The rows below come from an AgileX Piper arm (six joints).
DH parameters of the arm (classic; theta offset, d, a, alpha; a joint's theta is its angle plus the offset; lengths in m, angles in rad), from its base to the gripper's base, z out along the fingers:
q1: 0 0.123 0 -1.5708
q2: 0.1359 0 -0.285 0
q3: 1.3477 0 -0.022 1.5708
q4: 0 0.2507 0 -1.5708
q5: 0 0 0 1.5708
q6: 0 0.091 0 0
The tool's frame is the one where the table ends.
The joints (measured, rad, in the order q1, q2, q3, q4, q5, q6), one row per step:
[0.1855, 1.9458, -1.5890, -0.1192, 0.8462, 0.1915]
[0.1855, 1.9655, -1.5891, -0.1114, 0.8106, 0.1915]
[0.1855, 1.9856, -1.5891, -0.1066, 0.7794, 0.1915]
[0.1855, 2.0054, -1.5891, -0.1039, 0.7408, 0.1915]
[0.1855, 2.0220, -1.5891, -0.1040, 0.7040, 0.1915]
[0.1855, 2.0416, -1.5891, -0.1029, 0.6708, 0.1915]
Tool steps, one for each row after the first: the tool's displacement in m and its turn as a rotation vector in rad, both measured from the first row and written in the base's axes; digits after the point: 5 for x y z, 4 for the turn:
[0.00499, 0.00172, -0.00706, 0.0114, -0.0139, 0.0018]
[0.00955, 0.00311, -0.01454, 0.0189, -0.0236, 0.0036]
[0.01452, 0.00449, -0.02161, 0.0261, -0.0411, 0.0067]
[0.01893, 0.00557, -0.02736, 0.0309, -0.0606, 0.0105]
[0.02318, 0.00668, -0.03465, 0.0356, -0.0733, 0.0134]

